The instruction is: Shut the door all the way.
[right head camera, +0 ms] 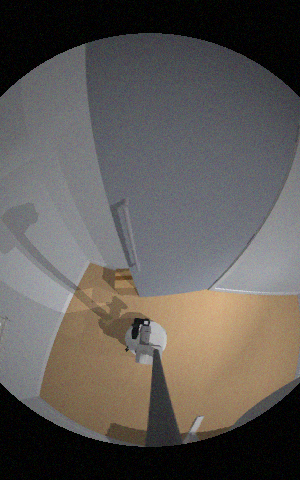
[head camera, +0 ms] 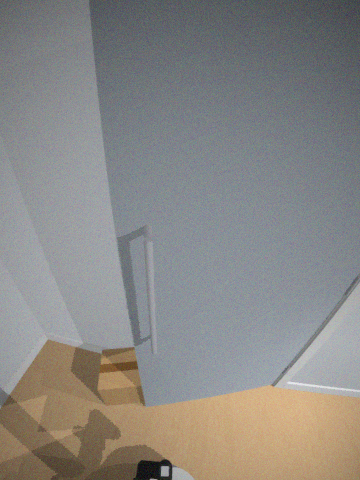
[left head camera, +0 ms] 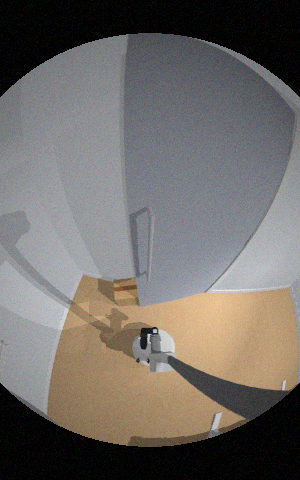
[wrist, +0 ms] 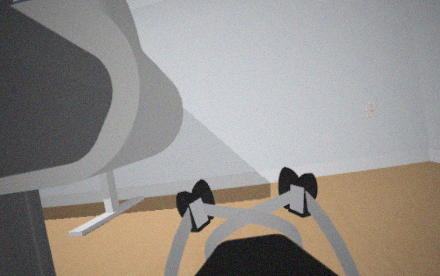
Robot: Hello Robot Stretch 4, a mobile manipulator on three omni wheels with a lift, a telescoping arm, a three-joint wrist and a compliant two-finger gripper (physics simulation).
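Places are measured from the robot's base along level axes (x right, y ahead, z up), in millimetres.
Pixels of known places: gripper, fingertip midpoint: point(right head camera: 130, 352) point(left head camera: 142, 363) point(wrist: 245, 189).
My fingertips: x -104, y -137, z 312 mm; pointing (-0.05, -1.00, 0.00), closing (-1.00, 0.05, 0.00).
Observation:
Behind a point stands the place of what it marks.
The large grey-blue door point(head camera: 225, 200) {x 116, y 530, z 1338 mm} point(left head camera: 200, 150) {x 107, y 529, z 1494 mm} point(right head camera: 190, 150) {x 164, y 537, z 1453 mm} stands open in front of me, with its free edge at the left and its far side edge by the pale wall at the right. Its long vertical bar handle point(head camera: 151, 295) {x -47, y 435, z 1120 mm} point(left head camera: 151, 245) {x -44, y 436, z 1138 mm} point(right head camera: 130, 235) {x -47, y 436, z 1142 mm} is near the free edge. My gripper point(wrist: 245, 189) {x -104, y -136, z 312 mm} is open and empty, with its two black-tipped fingers well apart in the wrist view. It is away from the door and handle, neither of which shows in the wrist view.
A cardboard box point(head camera: 119, 382) {x -268, y 537, z 250 mm} point(left head camera: 125, 296) {x -263, y 525, z 251 mm} point(right head camera: 124, 284) {x -271, y 539, z 251 mm} sits on the floor beyond the door's free edge, partly hidden by it. Pale walls meet in a corner at the left. A white table foot point(wrist: 100, 221) and a wall outlet point(wrist: 371, 108) {x -1076, y -1619, z 369 mm} show in the wrist view.

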